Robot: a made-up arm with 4 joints.
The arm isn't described. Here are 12 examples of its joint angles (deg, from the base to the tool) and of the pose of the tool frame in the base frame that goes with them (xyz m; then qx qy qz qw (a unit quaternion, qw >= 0)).
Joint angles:
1: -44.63 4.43 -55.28 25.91
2: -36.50 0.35 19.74 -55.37
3: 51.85 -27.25 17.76 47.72
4: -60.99 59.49 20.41 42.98
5: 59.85 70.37 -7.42 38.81
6: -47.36 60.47 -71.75 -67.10
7: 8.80 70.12 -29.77 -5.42
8: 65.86 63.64 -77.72 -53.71
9: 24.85 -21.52 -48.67 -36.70
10: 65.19 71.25 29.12 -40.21
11: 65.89 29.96 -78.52 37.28
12: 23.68 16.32 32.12 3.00
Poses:
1: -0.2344 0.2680 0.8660 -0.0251 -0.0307 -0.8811 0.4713
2: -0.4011 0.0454 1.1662 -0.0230 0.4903 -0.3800 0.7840
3: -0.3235 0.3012 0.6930 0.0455 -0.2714 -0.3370 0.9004
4: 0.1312 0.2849 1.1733 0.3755 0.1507 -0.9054 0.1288
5: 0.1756 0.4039 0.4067 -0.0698 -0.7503 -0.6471 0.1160
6: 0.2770 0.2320 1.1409 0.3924 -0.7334 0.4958 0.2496
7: 0.1786 0.6608 0.7914 0.1862 0.0218 0.9819 0.0284
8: 0.2685 0.4614 0.4613 0.0262 0.0991 0.8497 0.5172
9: -0.3533 0.4201 0.8352 -0.4927 -0.1307 -0.7618 0.3999
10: 0.0276 0.7186 0.3754 -0.1479 -0.2091 -0.9033 0.3442
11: -0.1829 0.2530 0.5368 0.4317 0.7826 0.4384 0.0947
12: -0.3346 0.5521 0.7763 0.0509 -0.0688 -0.6582 0.7479
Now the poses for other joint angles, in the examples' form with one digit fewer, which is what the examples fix.
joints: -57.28 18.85 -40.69 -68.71
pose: -0.085 0.106 1.278 -0.268 0.756 -0.499 0.328
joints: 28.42 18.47 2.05 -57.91
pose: -0.273 0.685 0.909 -0.398 0.210 -0.776 0.442
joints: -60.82 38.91 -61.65 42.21
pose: -0.113 0.277 0.947 -0.184 0.063 -0.927 0.321
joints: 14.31 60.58 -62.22 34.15
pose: -0.001 0.487 0.649 0.394 0.392 0.829 0.055
